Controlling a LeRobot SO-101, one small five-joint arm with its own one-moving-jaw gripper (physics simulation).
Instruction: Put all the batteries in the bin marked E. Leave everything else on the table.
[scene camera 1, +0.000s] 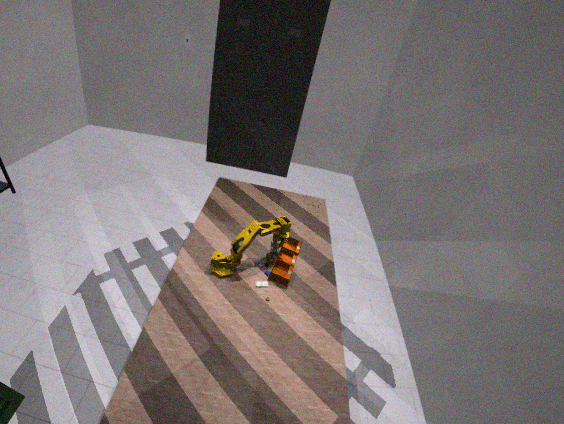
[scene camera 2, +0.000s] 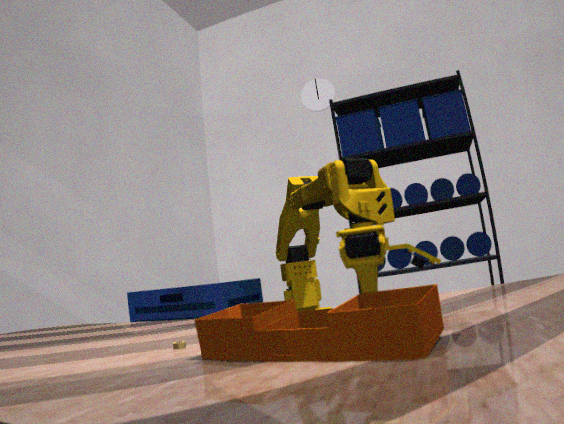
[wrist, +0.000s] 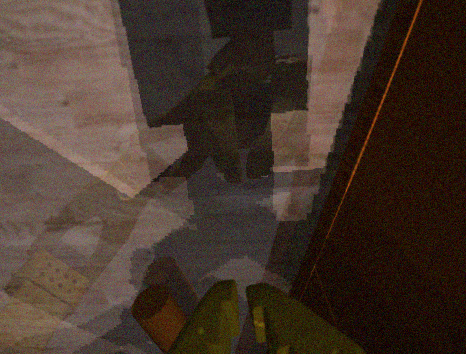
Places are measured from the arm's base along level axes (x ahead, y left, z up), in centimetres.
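Where they show: end effector, tool point: (scene camera 1: 276, 247) (wrist: 237, 299); arm's base, origin of the base link: (scene camera 1: 228, 269).
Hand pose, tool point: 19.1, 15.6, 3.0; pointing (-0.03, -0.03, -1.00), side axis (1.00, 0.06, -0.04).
Note:
Each offset is from my tool point to the top centre of the thing, as dx, dy, dz. "spot": to the spot under its first point.
An orange three-compartment bin {+5.3, -5.6, +2.5} (scene camera 1: 285, 261) (scene camera 2: 320, 345) stands on the table; in the wrist view its dark wall (wrist: 400, 200) fills the right side. Small white labels show on it, but their letters are unreadable. My gripper (scene camera 1: 270, 259) (scene camera 2: 368, 287) (wrist: 241, 291) is shut and empty, pointing down beside the bin's arm-side wall; in scene camera 2 that wall hides its tips. An orange-brown cylinder {spot: -2.7, -3.0, -1.7} (wrist: 161, 316), seemingly a battery, lies just left of the jaws, partly covered by the left one. The insides of the compartments are mostly hidden.
A small blue thing {-1.3, -14.6, -2.1} (scene camera 1: 267, 273) is beside the bin. A white two-part piece {-3.9, -20.3, -2.2} (scene camera 1: 262, 284) and a small yellowish piece {-0.7, -26.9, -2.1} (scene camera 1: 267, 299) (scene camera 2: 179, 345) lie farther along the table. A pale dotted block (wrist: 52, 280) lies at the wrist view's lower left.

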